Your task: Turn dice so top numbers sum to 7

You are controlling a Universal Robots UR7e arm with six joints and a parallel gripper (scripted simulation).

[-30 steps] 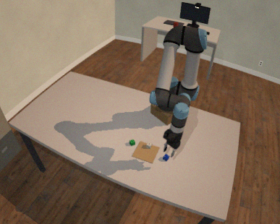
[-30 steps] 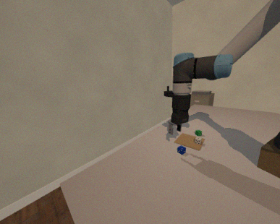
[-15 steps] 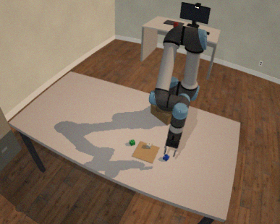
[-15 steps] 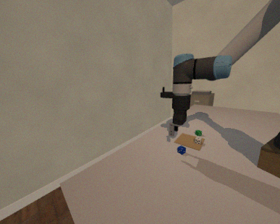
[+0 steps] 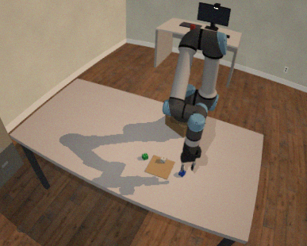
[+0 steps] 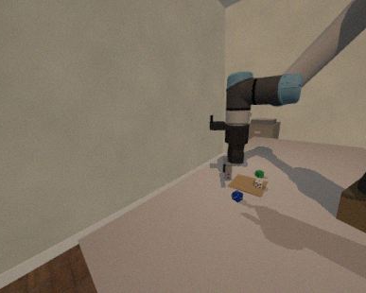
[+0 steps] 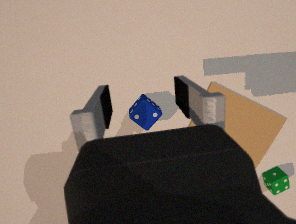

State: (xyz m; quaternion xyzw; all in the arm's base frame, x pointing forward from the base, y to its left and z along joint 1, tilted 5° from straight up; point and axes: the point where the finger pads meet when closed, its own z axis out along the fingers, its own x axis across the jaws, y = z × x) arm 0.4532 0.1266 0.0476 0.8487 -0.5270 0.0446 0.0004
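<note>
Right now my hand is 110 mm above the blue die, 40 mm past it and 20 mm to the left of it. From my hand the other things lie so: white die: 160 mm to the right, 100 mm below, 100 mm behind; green die: 270 mm to the right, 110 mm below, 80 mm behind; tan mat: 160 mm to the right, 120 mm below, 50 mm behind.
</note>
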